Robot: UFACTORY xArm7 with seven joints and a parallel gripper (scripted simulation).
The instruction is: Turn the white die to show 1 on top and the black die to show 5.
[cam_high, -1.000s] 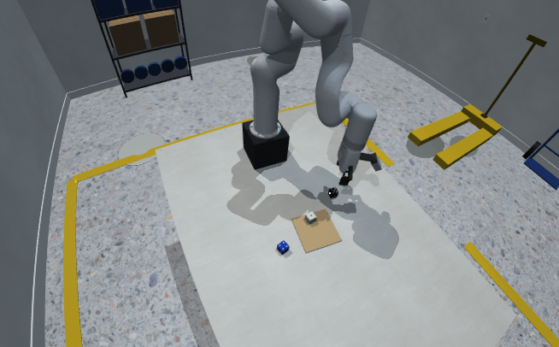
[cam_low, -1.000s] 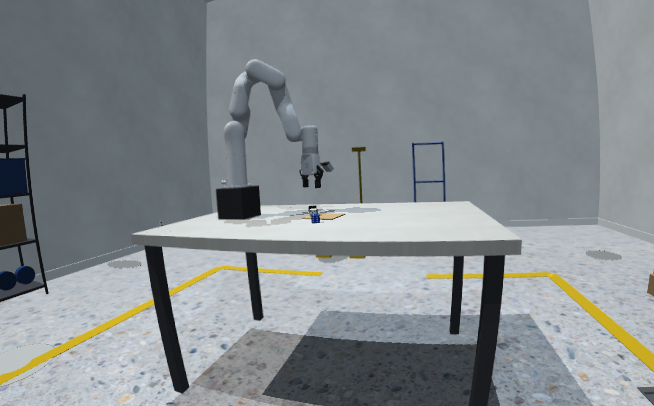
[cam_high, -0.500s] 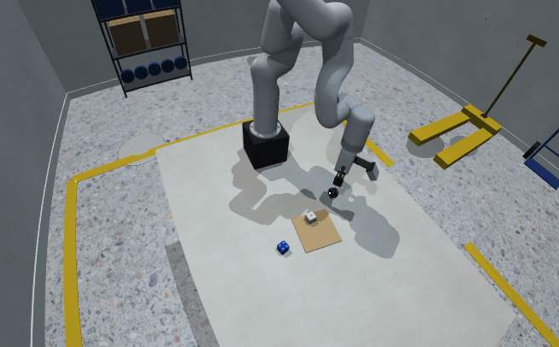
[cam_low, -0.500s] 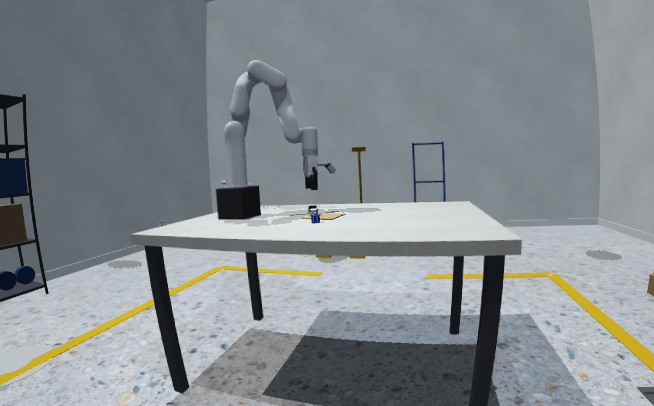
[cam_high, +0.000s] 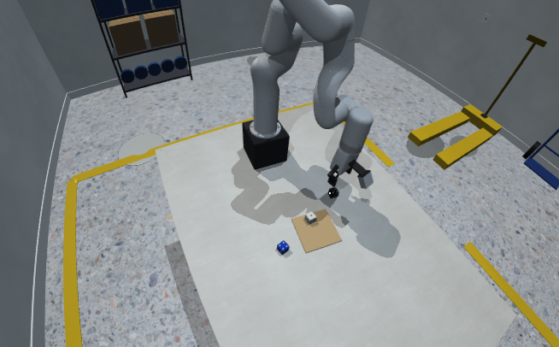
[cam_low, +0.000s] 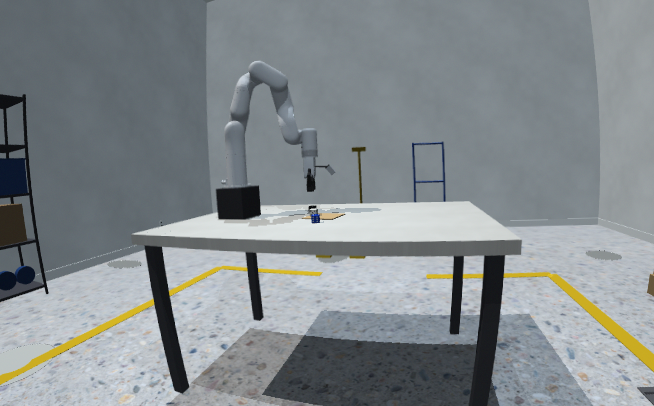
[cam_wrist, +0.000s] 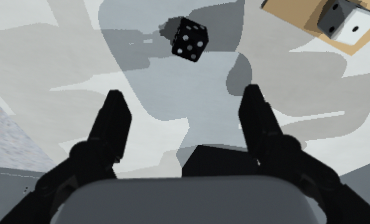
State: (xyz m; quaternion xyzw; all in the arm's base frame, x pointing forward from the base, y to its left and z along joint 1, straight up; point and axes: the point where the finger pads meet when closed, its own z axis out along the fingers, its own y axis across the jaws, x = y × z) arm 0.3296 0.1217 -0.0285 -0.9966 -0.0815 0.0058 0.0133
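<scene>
The black die lies 100 mm below my hand. Also, from my hand: blue die (300 mm to the right, 100 mm below, 90 mm ahead); then white die (150 mm to the right, 90 mm below, 50 mm ahead); then tan mat (160 mm to the right, 110 mm below, 90 mm ahead).
</scene>
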